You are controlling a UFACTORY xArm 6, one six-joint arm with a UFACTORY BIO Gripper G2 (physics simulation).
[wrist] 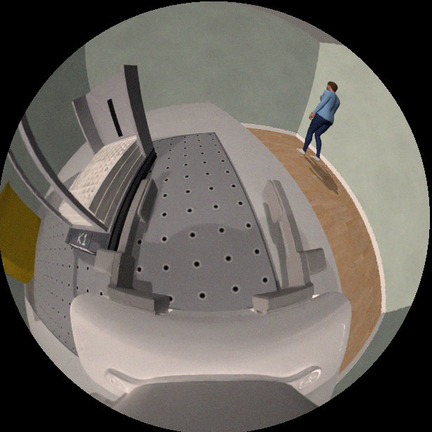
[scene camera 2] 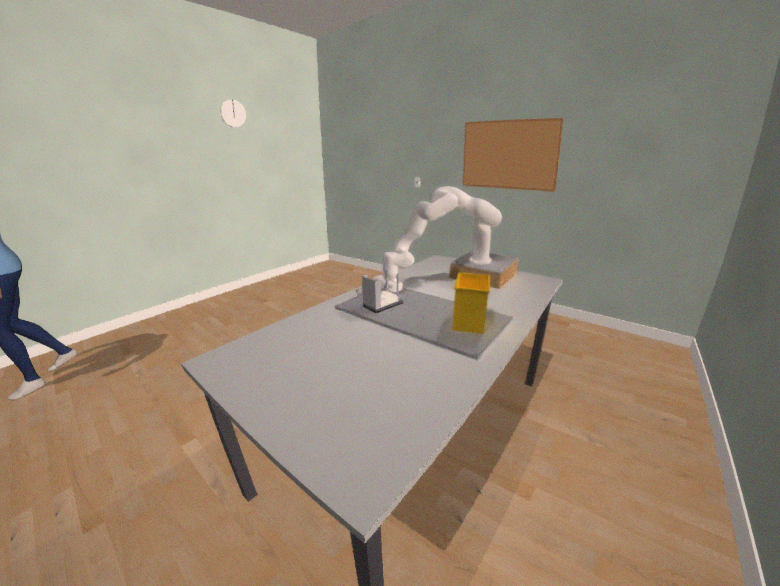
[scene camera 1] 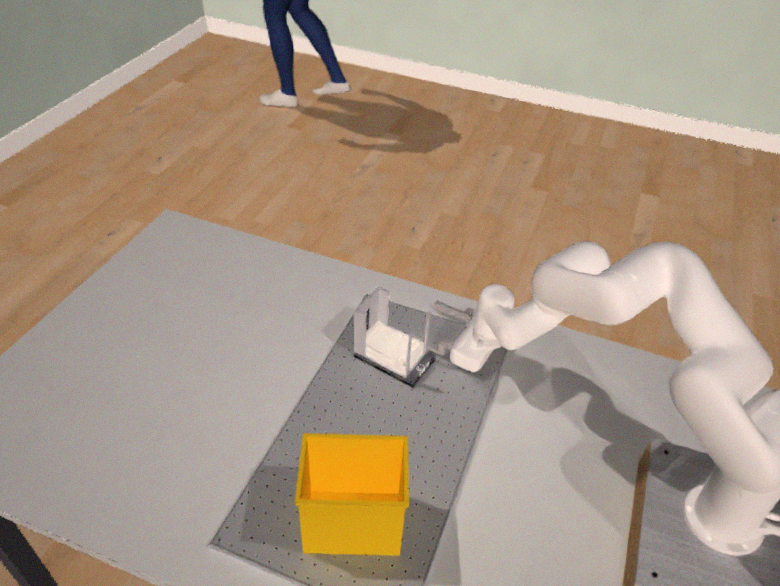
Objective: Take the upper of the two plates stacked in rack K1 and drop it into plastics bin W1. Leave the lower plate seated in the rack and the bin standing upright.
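Places are measured from the arm's base along level axes (x ahead, y left, z up), in centimetres.
Pixels of known places: arm's base, origin of the base link: (scene camera 2: 480, 260) (scene camera 1: 722, 519).
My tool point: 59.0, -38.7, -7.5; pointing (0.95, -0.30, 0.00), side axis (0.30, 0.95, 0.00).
Ahead of a thing's pixels: the offset from my tool point to its top centre, as dx, dy, dz. Level surfaces: height alone.
Rack K1 @(+5.7, +12.2, +13.9) (scene camera 1: 360, 330) (scene camera 2: 371, 293) (wrist: 138, 110) stands on the perforated board, with a tall slotted panel at one end and thin posts at the other. The upper plate @(+6.6, +11.9, +3.8) (scene camera 1: 392, 343) (wrist: 95, 172), white with a grid of wells, lies flat in it on the lower plate; their stacked side edges show in the wrist view. Yellow bin W1 @(+3.3, +52.4, +17.1) (scene camera 1: 351, 529) (scene camera 2: 471, 311) (wrist: 18, 235) stands upright and empty at the board's other end. My gripper (wrist: 211, 200) is open and empty, beside the rack on the side away from the bin. One finger overlaps the rack's base edge in the wrist view.
The perforated board @(dz -0.9) (scene camera 1: 378, 409) (scene camera 2: 416, 315) (wrist: 195, 250) lies on the grey table @(dz -2.2) (scene camera 1: 157, 378) (scene camera 2: 327, 390). The arm's base stands on a wood-edged block (scene camera 1: 693, 541) (scene camera 2: 504, 275). A person (scene camera 1: 280, 56) (scene camera 2: 15, 302) (wrist: 325, 112) stands on the floor beyond the table.
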